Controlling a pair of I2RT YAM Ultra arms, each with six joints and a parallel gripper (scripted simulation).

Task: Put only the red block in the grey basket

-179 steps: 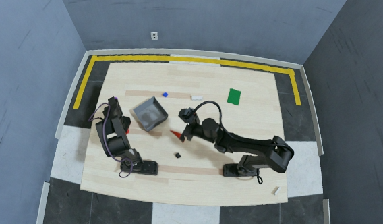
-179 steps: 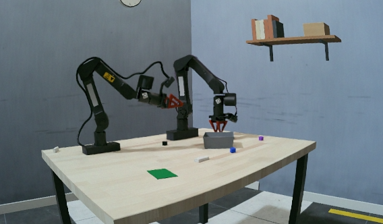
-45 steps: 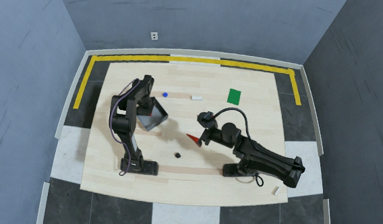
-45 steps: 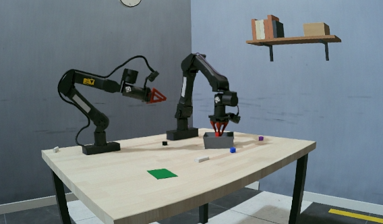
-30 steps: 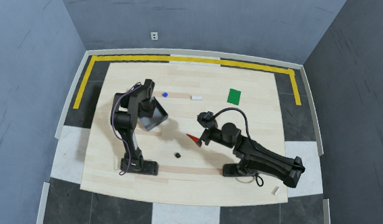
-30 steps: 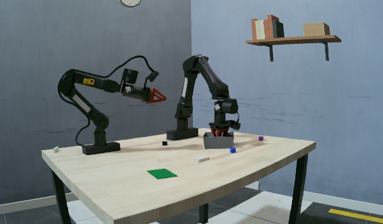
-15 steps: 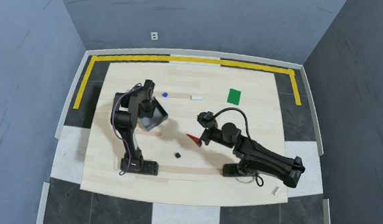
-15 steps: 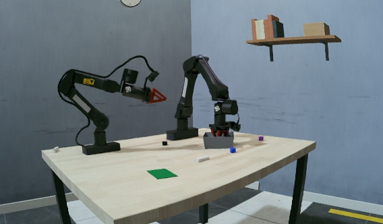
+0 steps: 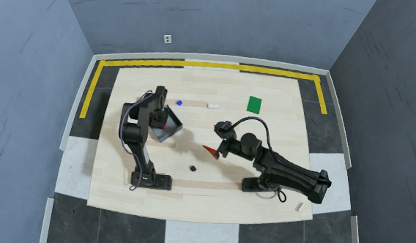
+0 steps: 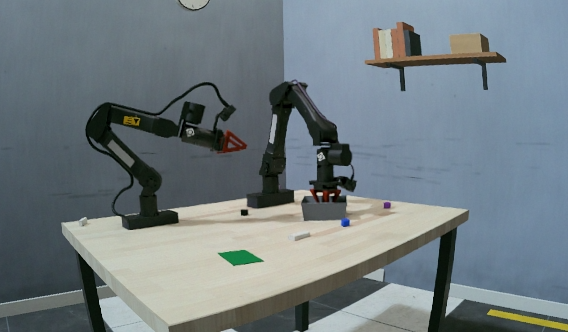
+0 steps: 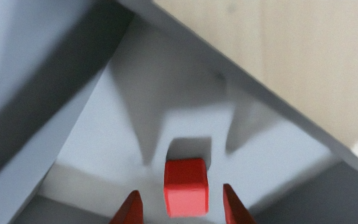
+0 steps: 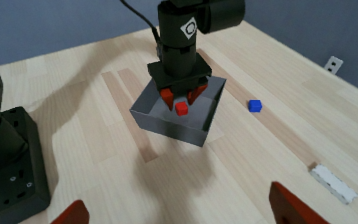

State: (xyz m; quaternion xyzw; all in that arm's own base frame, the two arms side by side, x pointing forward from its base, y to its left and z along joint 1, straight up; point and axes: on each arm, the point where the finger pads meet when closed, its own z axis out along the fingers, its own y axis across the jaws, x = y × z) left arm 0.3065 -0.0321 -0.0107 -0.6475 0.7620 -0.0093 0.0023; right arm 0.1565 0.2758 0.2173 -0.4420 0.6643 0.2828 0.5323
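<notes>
My left hand is 10 mm above the grey basket. The rest, counted from my left hand: red block 20 mm below; then purple block 100 mm ahead, 240 mm to the left, 20 mm below; then blue block 140 mm ahead, 80 mm to the right, 20 mm below.
</notes>
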